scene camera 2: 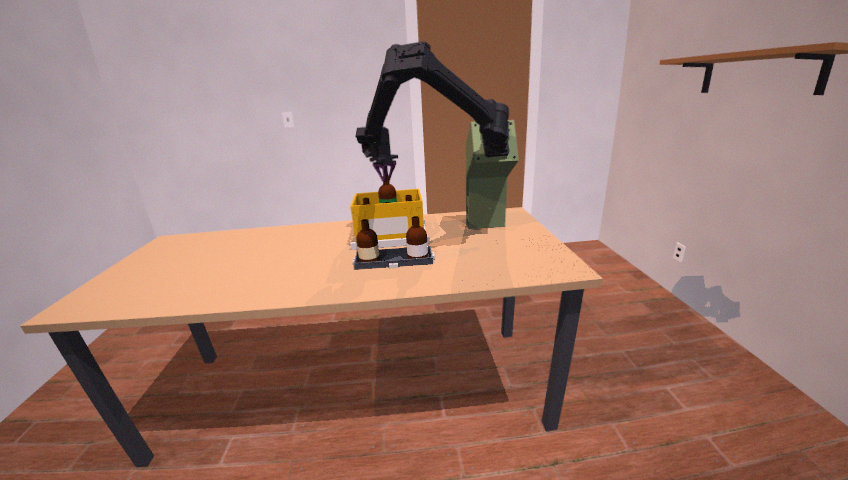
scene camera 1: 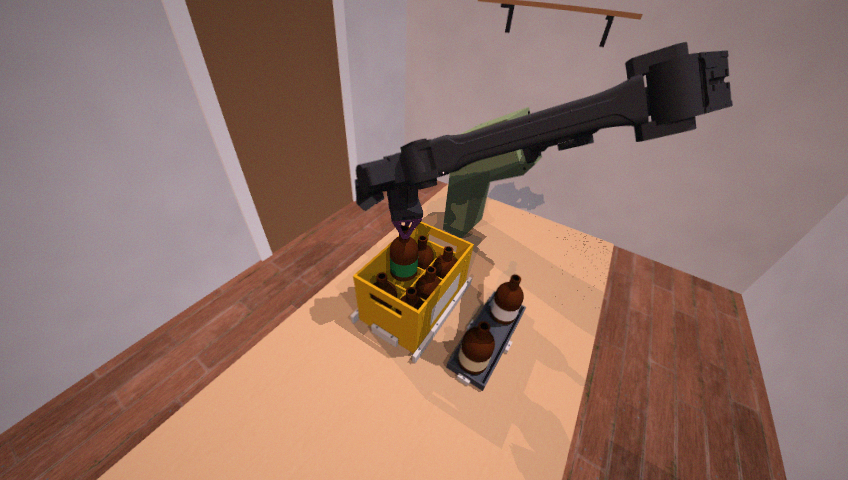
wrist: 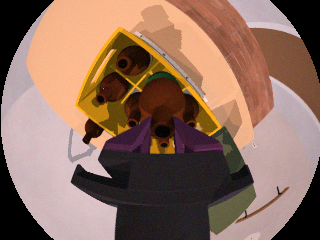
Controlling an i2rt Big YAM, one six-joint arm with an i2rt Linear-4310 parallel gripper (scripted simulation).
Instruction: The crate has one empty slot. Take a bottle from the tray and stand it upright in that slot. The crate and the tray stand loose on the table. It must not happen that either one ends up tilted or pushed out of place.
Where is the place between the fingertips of my gripper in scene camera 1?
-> At 404, 235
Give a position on a glass bottle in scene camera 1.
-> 403, 252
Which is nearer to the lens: the glass bottle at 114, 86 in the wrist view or the yellow crate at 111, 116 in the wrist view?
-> The glass bottle.
